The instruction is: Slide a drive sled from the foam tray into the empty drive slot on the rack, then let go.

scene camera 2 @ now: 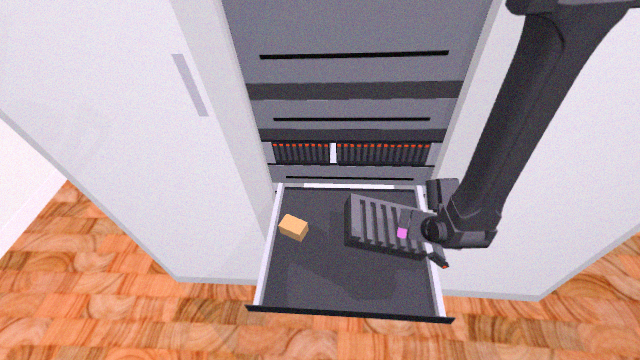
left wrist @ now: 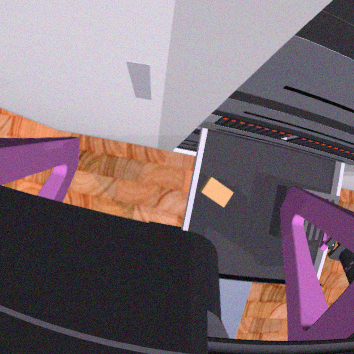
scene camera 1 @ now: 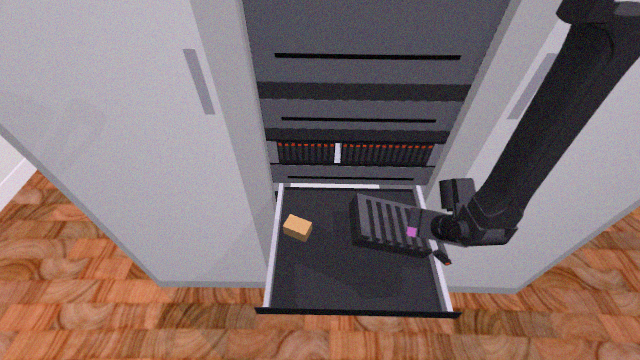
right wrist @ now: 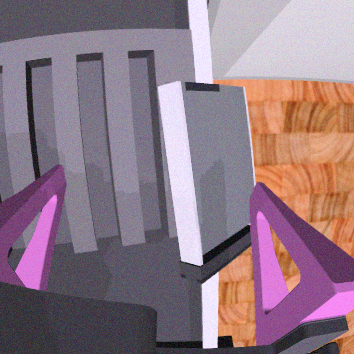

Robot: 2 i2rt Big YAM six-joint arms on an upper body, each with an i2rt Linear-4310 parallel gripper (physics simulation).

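Places are measured from the left arm's base along level axes (x left, y ahead, z down), in metres.
Pixels of known places: left gripper, fingertip midpoint: (left wrist: 185, 174); right gripper, fingertip midpoint: (scene camera 1: 427, 226) (right wrist: 158, 182).
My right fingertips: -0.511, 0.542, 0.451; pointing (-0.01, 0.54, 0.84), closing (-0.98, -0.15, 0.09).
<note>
Behind a point stands the place of what it marks, as x, y, z.
A drive sled (right wrist: 215, 160) {-0.542, 0.545, 0.490} (scene camera 1: 442, 255) {-0.540, 0.475, 0.478} (scene camera 2: 438, 256) {-0.545, 0.483, 0.484} leans tilted at the right end of the foam tray (right wrist: 65, 100) {-0.460, 0.587, 0.468} (scene camera 1: 365, 220) {-0.346, 0.540, 0.426} (scene camera 2: 356, 220) {-0.344, 0.541, 0.425}, over the drawer wall; its dark front faces the bottom of the right wrist view. The slots of the tray that show hold no sled. My right gripper (right wrist: 158, 182) {-0.511, 0.542, 0.451} (scene camera 1: 413, 231) (scene camera 2: 403, 232) is open above them, the sled between its spread fingers in the right wrist view, not gripped. The rack's drive row has one pale gap (scene camera 1: 337, 153) (scene camera 2: 333, 153) (left wrist: 289, 137) {-0.287, 0.733, 0.396}. My left gripper (left wrist: 185, 174) {-0.015, 0.604, -0.093} is open and empty, away from the tray.
The tray sits askew in an open drawer (scene camera 1: 272, 250) {-0.105, 0.497, 0.513} (scene camera 2: 269, 245) {-0.110, 0.510, 0.514} (left wrist: 195, 180) {-0.107, 0.593, 0.513} below the drive row. An orange-tan block (scene camera 1: 298, 227) {-0.170, 0.565, 0.506} (scene camera 2: 293, 227) {-0.170, 0.564, 0.506} (left wrist: 217, 192) {-0.167, 0.574, 0.506} lies at the drawer's left. Pale cabinets (scene camera 1: 125, 150) {0.298, 0.708, 0.358} (scene camera 2: 115, 150) {0.341, 0.708, 0.353} flank the rack.
</note>
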